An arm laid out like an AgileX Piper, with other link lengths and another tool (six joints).
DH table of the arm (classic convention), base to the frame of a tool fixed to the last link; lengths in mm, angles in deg. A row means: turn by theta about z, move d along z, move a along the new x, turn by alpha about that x. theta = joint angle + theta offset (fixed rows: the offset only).
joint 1: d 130.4  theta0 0  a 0  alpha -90
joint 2: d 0  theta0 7.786  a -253.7  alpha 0
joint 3: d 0  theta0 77.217  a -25.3  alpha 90
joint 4: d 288.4  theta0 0  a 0  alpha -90
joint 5: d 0  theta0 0  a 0  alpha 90
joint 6: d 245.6  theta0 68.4  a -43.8  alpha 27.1
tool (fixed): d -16.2  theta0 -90  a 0  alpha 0
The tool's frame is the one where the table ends.
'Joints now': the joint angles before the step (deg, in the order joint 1, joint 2, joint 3, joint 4, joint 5, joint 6). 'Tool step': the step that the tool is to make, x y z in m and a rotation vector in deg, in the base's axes. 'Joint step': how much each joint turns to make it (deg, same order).
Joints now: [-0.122 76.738 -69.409 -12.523 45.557 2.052]
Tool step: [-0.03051 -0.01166 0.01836 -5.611 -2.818 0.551]
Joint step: [0.000 -8.591 6.871 -5.517 -1.178 -0.141]
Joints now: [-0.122 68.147 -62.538 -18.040 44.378 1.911]
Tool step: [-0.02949 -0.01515 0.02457 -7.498 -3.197 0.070]
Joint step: [0.002 -8.273 5.487 -7.490 -0.462 0.002]
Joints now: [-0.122 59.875 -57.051 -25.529 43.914 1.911]
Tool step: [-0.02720 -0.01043 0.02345 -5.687 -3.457 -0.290]
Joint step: [0.002 -7.529 4.223 -5.687 -0.187 0.002]
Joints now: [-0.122 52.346 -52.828 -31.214 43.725 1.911]
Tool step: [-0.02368 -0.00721 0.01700 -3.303 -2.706 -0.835]
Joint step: [0.002 -6.000 2.783 -3.460 0.653 0.118]
